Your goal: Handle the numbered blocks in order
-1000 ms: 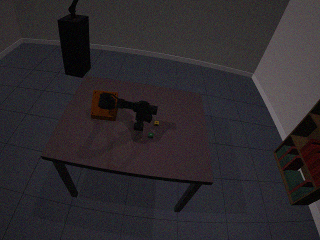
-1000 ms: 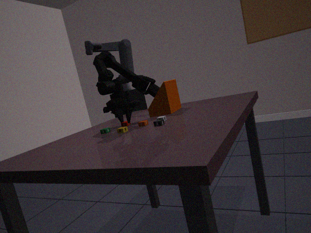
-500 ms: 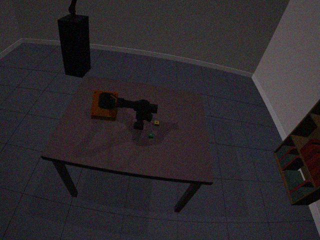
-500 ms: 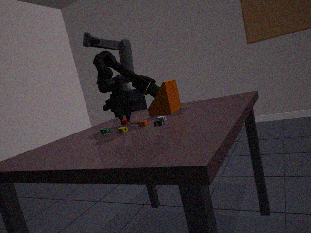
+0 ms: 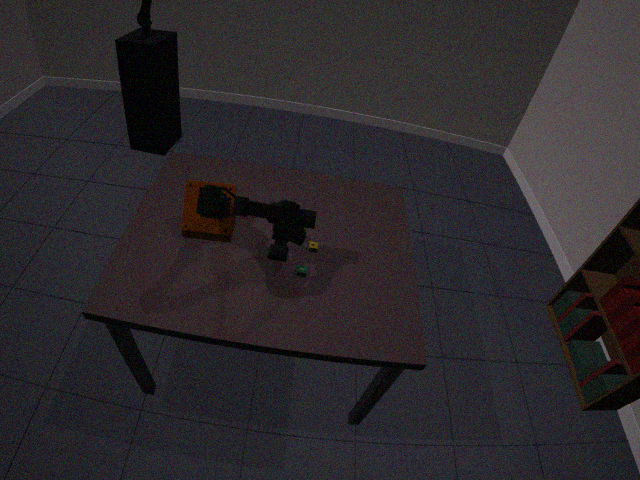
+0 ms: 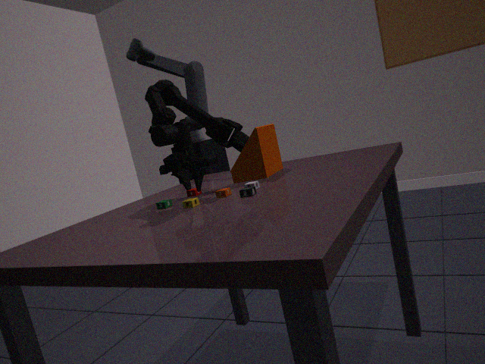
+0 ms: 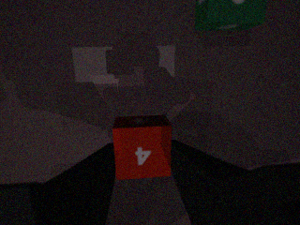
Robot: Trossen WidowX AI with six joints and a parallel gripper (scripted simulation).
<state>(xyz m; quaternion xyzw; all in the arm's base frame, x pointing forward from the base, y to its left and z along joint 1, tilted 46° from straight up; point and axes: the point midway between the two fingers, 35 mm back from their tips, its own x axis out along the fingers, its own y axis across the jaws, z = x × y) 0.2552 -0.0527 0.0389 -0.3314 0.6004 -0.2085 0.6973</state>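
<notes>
My gripper tip is now right at the red block. The rest, counted from my gripper tip: yellow block: 110 mm ahead, 80 mm to the left, 10 mm below; then orange block: 120 mm to the left, 20 mm ahead, 10 mm below; then green block: 90 mm ahead, 40 mm to the right, 10 mm below.
</notes>
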